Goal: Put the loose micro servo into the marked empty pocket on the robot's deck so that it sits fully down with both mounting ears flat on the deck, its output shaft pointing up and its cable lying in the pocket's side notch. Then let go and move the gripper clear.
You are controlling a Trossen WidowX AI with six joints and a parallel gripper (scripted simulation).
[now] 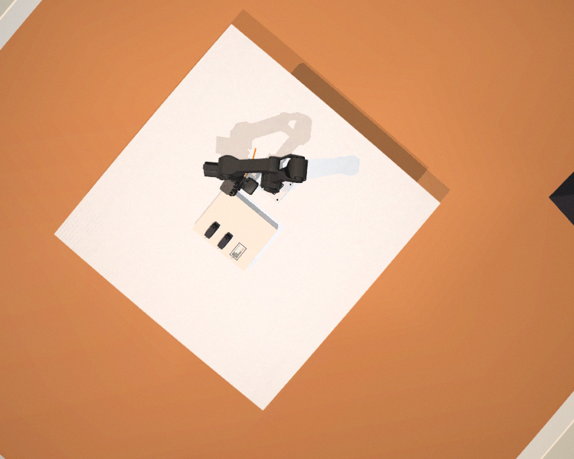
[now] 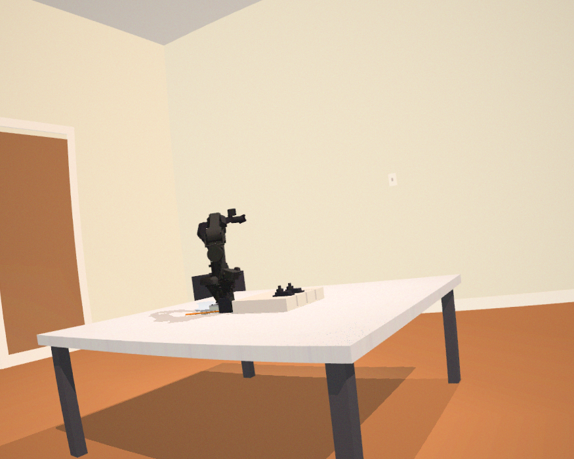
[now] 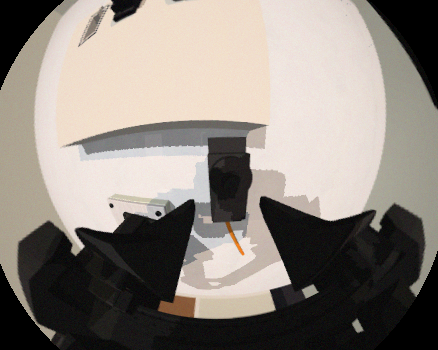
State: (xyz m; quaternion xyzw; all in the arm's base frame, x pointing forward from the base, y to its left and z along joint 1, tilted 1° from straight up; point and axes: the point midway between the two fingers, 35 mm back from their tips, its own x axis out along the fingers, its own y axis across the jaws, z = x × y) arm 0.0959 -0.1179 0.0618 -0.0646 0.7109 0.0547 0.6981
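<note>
My gripper tip is now 13 cm short of the cream deck, 14 cm to the right of it and 2 cm above it.
</note>
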